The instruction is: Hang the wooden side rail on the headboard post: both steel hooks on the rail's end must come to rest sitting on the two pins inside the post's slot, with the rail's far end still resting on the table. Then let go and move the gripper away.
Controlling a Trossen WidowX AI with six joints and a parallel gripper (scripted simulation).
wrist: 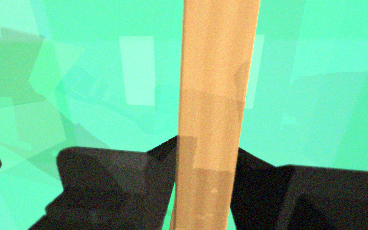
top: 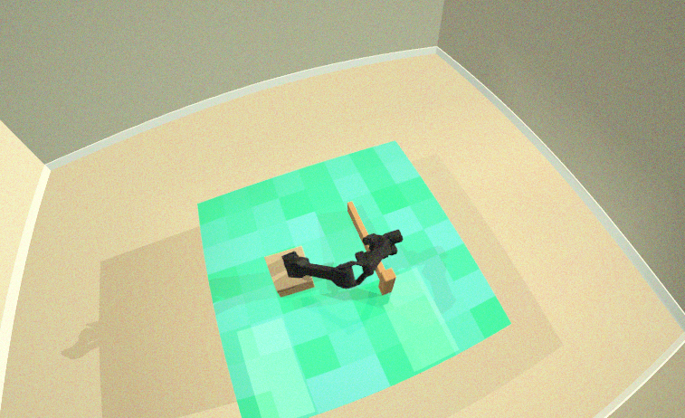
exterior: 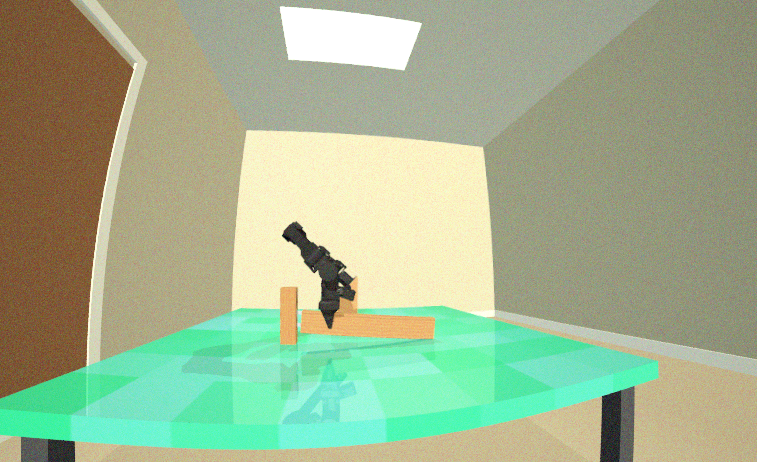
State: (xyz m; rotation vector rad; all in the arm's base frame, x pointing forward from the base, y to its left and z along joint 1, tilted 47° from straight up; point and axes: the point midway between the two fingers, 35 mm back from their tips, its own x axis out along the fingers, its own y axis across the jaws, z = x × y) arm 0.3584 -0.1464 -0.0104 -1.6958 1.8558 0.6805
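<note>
Now: the headboard post 130 mm to the right of my gripper tip, 40 mm above it and 10 mm behind it.
</note>
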